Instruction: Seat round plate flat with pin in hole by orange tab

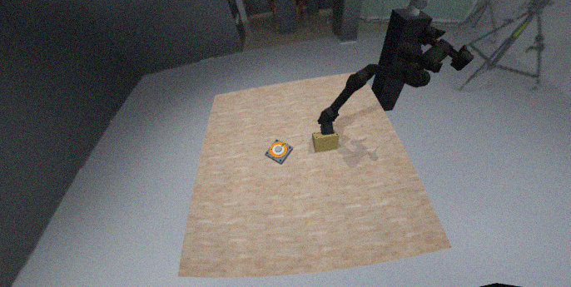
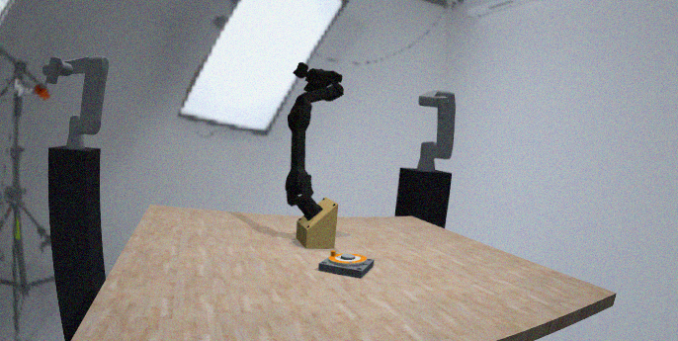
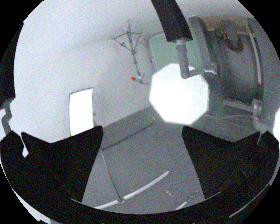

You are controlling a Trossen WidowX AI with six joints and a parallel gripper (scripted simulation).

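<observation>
My gripper tip is now 760 mm short of the base, 600 mm above it and 30 mm to the right of it.
</observation>
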